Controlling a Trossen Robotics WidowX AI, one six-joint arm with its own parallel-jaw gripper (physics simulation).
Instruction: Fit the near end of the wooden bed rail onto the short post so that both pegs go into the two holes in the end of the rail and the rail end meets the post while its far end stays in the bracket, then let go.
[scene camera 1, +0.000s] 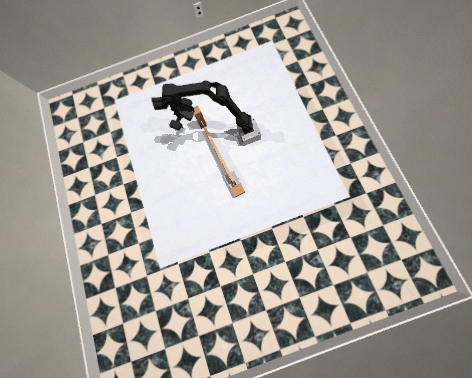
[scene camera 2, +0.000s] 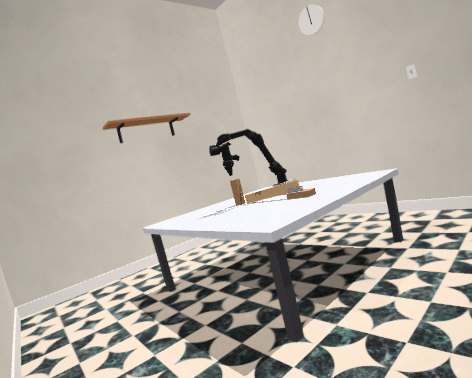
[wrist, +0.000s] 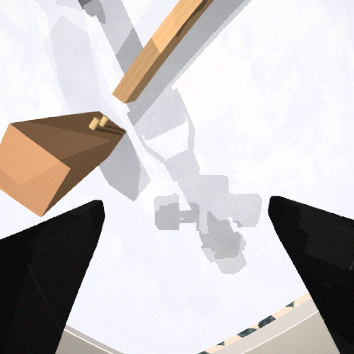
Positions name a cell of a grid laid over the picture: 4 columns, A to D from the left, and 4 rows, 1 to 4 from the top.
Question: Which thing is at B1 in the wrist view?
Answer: A wooden bed rail.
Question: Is the gripper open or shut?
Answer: Open.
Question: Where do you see an upright post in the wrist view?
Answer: At A2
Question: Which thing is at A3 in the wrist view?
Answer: The gripper.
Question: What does the gripper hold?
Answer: Nothing.
